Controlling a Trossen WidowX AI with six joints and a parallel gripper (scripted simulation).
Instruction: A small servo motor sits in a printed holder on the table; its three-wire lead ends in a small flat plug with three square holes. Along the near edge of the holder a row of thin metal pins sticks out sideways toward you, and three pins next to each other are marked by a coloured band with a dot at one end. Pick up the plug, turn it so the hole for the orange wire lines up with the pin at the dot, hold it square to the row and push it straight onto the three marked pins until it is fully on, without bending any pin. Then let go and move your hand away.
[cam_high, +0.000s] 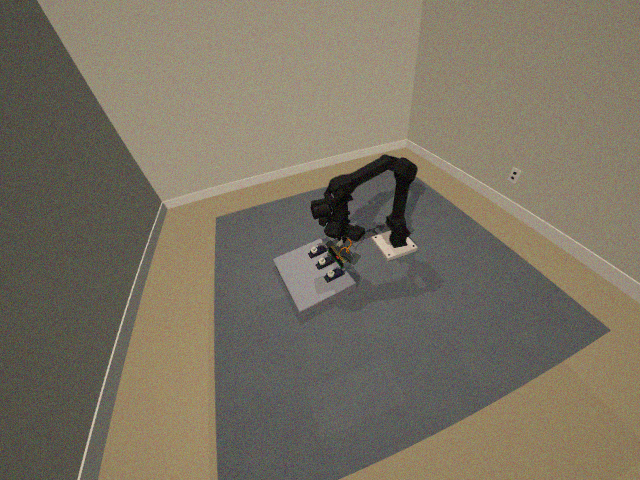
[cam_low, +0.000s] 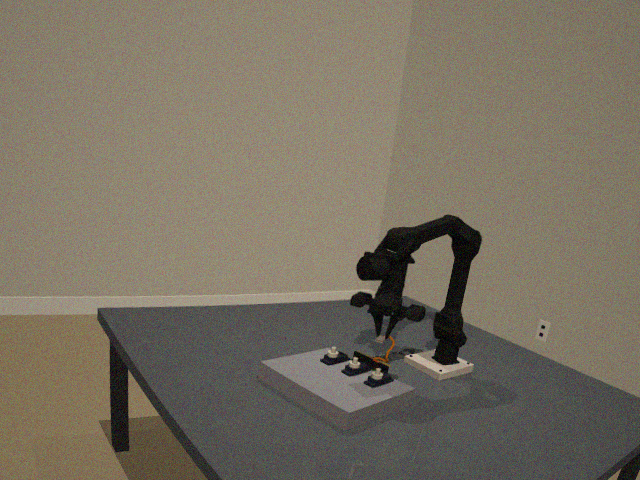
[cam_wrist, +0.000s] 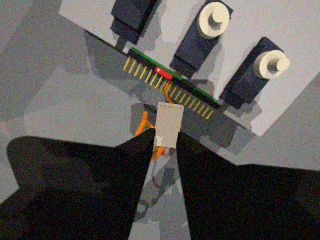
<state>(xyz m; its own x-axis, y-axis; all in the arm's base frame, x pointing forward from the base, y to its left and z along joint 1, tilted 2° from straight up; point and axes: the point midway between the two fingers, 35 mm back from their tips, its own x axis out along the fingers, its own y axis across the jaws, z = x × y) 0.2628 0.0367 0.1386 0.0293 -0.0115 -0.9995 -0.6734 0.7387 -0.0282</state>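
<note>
My gripper tip is 4 cm short of the green band, 2 cm to the right of it and 7 cm above it. From my gripper tip the other things lie so: grey holder (18 cm ahead, 8 cm to the left, 10 cm below).
</note>
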